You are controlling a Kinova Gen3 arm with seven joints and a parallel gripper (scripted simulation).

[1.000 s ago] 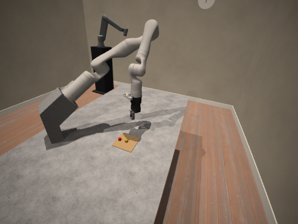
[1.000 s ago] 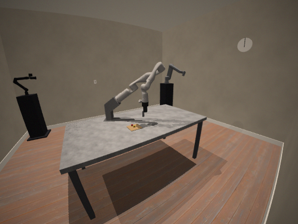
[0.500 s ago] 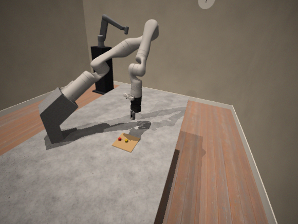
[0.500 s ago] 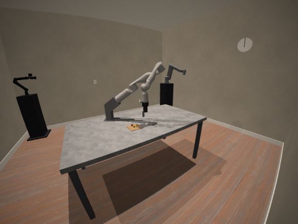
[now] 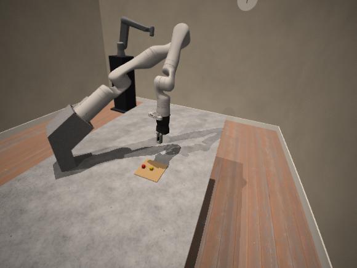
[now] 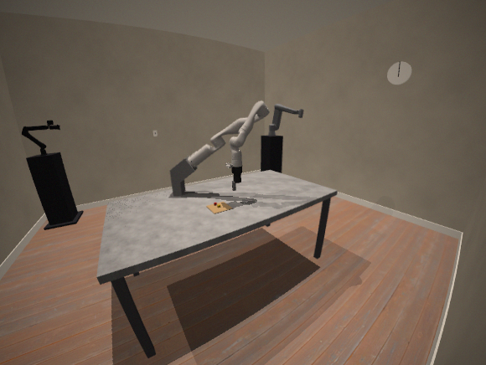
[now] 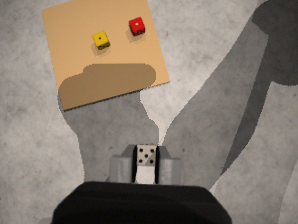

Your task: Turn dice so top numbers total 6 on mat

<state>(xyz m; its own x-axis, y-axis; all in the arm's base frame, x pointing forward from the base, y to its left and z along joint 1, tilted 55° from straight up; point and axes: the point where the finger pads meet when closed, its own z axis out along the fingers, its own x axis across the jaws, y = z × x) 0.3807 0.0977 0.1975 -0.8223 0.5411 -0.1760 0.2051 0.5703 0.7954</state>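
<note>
Right now the yellow die is 30 mm ahead of my hand, 140 mm to the right of it and 100 mm below it. Round my hand: tan mat (30 mm ahead, 140 mm to the right, 110 mm below); then white die (10 mm below); then red die (20 mm behind, 150 mm to the right, 100 mm below).
</note>
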